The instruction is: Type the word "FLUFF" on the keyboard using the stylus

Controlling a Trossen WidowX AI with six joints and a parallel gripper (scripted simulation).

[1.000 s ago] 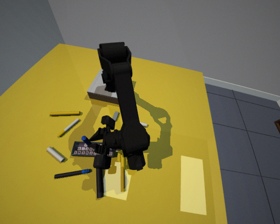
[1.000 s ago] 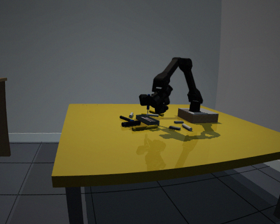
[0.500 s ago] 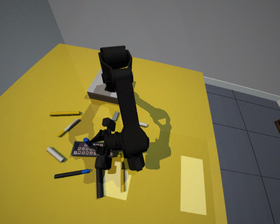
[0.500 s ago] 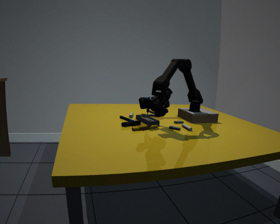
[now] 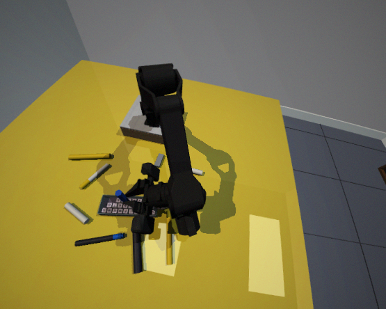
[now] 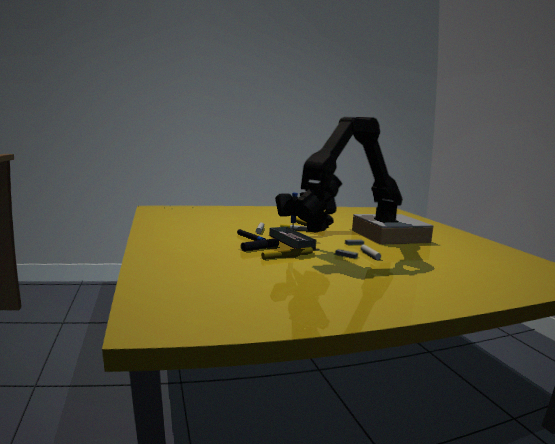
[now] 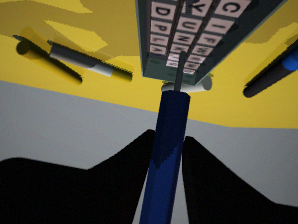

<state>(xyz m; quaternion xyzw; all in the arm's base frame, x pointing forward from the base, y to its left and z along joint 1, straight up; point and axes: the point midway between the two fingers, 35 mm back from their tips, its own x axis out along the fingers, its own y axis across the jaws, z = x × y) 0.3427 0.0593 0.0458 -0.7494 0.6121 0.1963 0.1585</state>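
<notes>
Right now my gripper tip is 12 cm short of the black cylinder, 7 cm to the right of it and 8 cm above it. Round my gripper tip: thin grey tip: 5 cm below; dark blue stylus: 2 cm below; yellow stick: 6 cm ahead, 15 cm to the left, 8 cm below.
</notes>
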